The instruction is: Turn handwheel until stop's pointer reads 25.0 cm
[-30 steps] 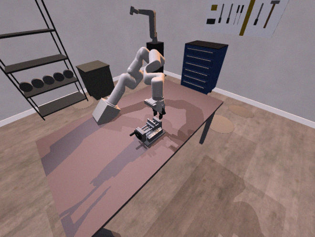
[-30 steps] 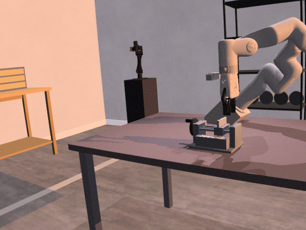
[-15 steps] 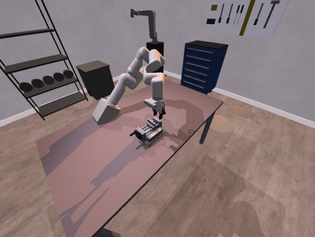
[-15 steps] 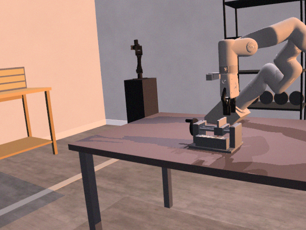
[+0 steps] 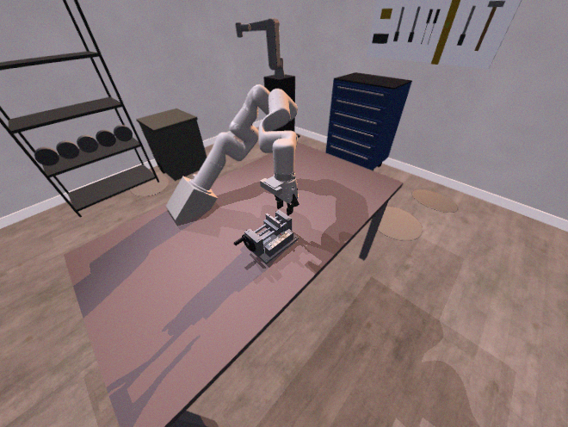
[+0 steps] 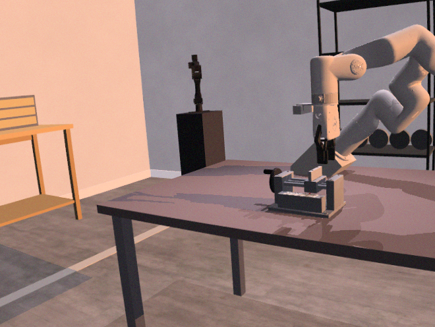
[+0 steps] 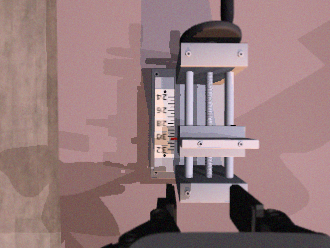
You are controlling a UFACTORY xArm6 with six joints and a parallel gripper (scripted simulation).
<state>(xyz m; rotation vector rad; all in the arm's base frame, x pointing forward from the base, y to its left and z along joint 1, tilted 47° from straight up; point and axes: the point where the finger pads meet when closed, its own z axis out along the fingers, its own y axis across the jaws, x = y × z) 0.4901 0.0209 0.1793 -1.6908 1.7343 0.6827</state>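
Now: the black handwheel 200 mm to the right of my hand, 80 mm below it and 40 mm behind it. Round my hand: sliding stop block 80 mm below, 50 mm to the right, 20 mm behind.
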